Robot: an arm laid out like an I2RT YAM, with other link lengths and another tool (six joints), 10 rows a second.
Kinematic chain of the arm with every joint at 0, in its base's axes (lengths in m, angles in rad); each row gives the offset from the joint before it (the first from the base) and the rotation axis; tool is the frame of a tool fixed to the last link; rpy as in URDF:
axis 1: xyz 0 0 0.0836 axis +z
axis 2: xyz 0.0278 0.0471 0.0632 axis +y
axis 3: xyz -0.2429 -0.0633 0 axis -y
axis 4: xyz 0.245 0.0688 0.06 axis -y
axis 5: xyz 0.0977 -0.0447 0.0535 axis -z
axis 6: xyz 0.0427 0 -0.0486 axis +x
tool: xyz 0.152 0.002 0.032 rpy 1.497 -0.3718 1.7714
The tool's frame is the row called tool.
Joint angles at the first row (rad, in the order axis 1, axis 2, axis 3, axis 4, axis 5, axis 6):
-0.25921, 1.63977, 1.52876, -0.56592, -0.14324, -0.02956
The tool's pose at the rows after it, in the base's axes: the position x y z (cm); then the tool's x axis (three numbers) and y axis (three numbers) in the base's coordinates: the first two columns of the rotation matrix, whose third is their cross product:
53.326 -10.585 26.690 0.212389 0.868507 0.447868 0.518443 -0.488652 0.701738
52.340 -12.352 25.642 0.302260 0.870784 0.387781 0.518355 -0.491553 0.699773
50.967 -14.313 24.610 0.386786 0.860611 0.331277 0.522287 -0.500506 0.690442
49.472 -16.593 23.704 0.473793 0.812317 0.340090 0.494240 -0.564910 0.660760
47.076 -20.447 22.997 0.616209 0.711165 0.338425 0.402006 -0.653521 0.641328
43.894 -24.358 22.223 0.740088 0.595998 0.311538 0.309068 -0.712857 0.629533
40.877 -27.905 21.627 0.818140 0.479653 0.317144 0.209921 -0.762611 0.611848
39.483 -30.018 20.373 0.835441 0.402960 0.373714 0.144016 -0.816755 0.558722
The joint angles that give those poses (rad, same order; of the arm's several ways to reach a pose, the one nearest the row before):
-0.25960, 1.63789, 1.52877, -0.57545, -0.12227, -0.02995
-0.25959, 1.63748, 1.52875, -0.61436, -0.02117, -0.02956
-0.27142, 1.63597, 1.52878, -0.66091, 0.06199, -0.02880
-0.30803, 1.63597, 1.52880, -0.70174, 0.08908, 0.02194
-0.35726, 1.63595, 1.52874, -0.74138, 0.17033, 0.12035
-0.41638, 1.63633, 1.52837, -0.79061, 0.25425, 0.19703
-0.49382, 1.63712, 1.52612, -0.81999, 0.28019, 0.25883
-0.57010, 1.65389, 1.52267, -0.82075, 0.20848, 0.29432

